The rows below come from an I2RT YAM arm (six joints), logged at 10 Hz.
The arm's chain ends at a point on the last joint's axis. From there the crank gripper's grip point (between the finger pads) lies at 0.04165 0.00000 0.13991 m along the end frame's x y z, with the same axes.
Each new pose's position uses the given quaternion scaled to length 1; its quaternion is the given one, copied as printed.
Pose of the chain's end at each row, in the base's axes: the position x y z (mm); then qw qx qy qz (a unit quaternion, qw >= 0):
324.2, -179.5, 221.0, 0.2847, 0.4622, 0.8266, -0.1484
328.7, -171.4, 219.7, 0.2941, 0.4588, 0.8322, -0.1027
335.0, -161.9, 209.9, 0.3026, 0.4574, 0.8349, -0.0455
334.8, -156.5, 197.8, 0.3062, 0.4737, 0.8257, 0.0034
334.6, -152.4, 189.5, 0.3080, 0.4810, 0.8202, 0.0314
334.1, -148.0, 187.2, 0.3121, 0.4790, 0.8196, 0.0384
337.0, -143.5, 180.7, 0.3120, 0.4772, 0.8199, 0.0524
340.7, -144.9, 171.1, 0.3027, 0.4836, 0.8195, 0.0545
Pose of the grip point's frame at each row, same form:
353.8, -222.3, 84.6, 0.2847, 0.4622, 0.8266, -0.1484
367.1, -203.8, 82.6, 0.2941, 0.4588, 0.8322, -0.1027
383.3, -180.6, 73.4, 0.3026, 0.4574, 0.8349, -0.0455
390.9, -163.6, 63.2, 0.3062, 0.4737, 0.8257, 0.0034
395.0, -153.0, 56.6, 0.3080, 0.4810, 0.8202, 0.0314
396.4, -147.3, 55.2, 0.3121, 0.4790, 0.8196, 0.0384
401.0, -139.2, 49.6, 0.3120, 0.4772, 0.8199, 0.0524
402.9, -139.0, 39.2, 0.3027, 0.4836, 0.8195, 0.0545

